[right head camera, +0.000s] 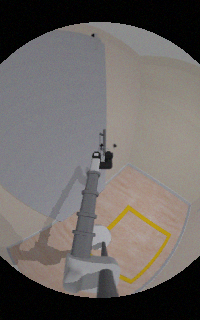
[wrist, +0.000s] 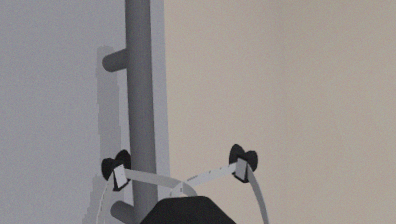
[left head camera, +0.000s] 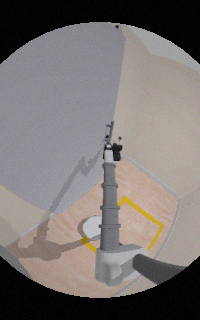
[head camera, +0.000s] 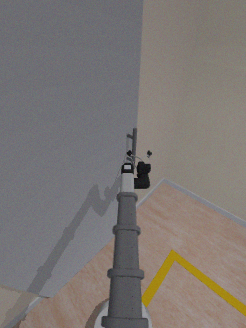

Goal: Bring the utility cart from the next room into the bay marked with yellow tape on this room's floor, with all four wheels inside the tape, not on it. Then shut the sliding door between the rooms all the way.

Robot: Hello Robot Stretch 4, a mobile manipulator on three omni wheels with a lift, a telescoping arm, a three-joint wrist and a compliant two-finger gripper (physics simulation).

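Seen in the pictures: gripper, fingertip midpoint: (right head camera: 107, 144) (wrist: 181, 159) (left head camera: 112, 135) (head camera: 139, 151); robot's base, origin of the base link: (right head camera: 97, 236) (left head camera: 95, 227).
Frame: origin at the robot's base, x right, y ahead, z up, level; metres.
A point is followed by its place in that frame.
Observation:
The grey sliding door (head camera: 65, 100) @[z 1.432, x -0.239, y 0.602 m] (left head camera: 55, 100) @[z 1.459, x -0.308, y 0.525 m] (right head camera: 55, 110) @[z 1.469, x -0.247, y 0.594 m] (wrist: 50, 125) @[z 1.094, x -0.046, y 0.822 m] fills the left of the views. Its vertical bar handle (head camera: 134, 137) @[z 1.173, x 0.039, y 0.822 m] (left head camera: 111, 127) @[z 1.162, x 0.041, y 0.822 m] (right head camera: 104, 136) @[z 1.154, x 0.047, y 0.822 m] (wrist: 140, 90) @[z 1.124, x 0.043, y 0.821 m] stands off the door near its right edge. My gripper (head camera: 139, 153) @[z 1.044, x 0.079, y 0.867 m] (left head camera: 113, 137) @[z 1.044, x 0.079, y 0.867 m] (right head camera: 108, 145) @[z 1.044, x 0.079, y 0.867 m] (wrist: 181, 159) @[z 1.044, x 0.079, y 0.867 m] is open at the handle's lower part. In the wrist view the bar passes between the fingertips, close beside the left one, with a wide gap to the right one. The yellow tape (head camera: 210, 282) @[z -0.027, x 0.814, y 0.295 m] (left head camera: 145, 215) @[z -0.028, x 0.934, y 0.145 m] (right head camera: 150, 221) @[z -0.024, x 0.927, y 0.214 m] outlines the bay on the floor. The utility cart does not show.
A beige wall (head camera: 200, 100) @[z 1.274, x 0.750, y 1.533 m] (wrist: 280, 100) @[z 1.123, x 0.545, y 1.582 m] stands right of the door, and walls with grey baseboards bound the wooden floor beyond the bay. My round white base (left head camera: 91, 227) @[z 0.187, x -0.072, y 0.003 m] (right head camera: 102, 235) @[z 0.187, x 0.082, y 0.030 m] is beside the tape. My extended arm (head camera: 126, 250) @[z 1.156, x 0.000, y 0.212 m] (left head camera: 110, 215) @[z 1.159, x -0.001, y 0.124 m] (right head camera: 87, 210) @[z 1.156, x 0.006, y 0.181 m] reaches toward the handle.

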